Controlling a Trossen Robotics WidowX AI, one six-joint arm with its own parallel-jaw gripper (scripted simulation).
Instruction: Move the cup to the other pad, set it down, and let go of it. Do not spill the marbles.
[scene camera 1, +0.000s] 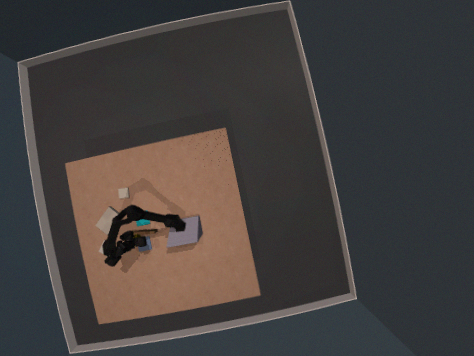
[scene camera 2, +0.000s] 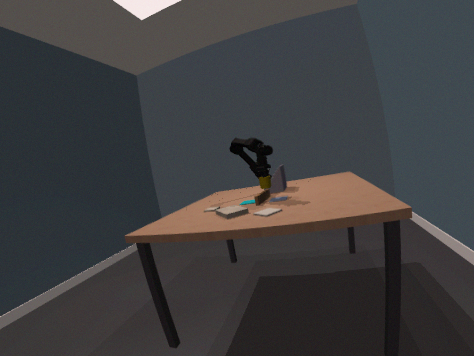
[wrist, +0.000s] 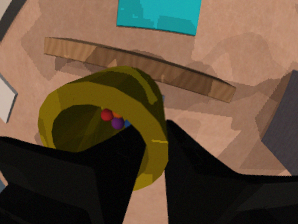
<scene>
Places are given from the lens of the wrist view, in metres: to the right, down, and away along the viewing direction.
my gripper (wrist: 157, 124): 0.01, 0.01, 0.10
cup (wrist: 70, 119): -0.05, 0.01, 0.08
wooden bar (wrist: 166, 71): 0.02, -0.04, 0.14
The marked spots on the cup and the wooden bar are 0.10 m apart.
</scene>
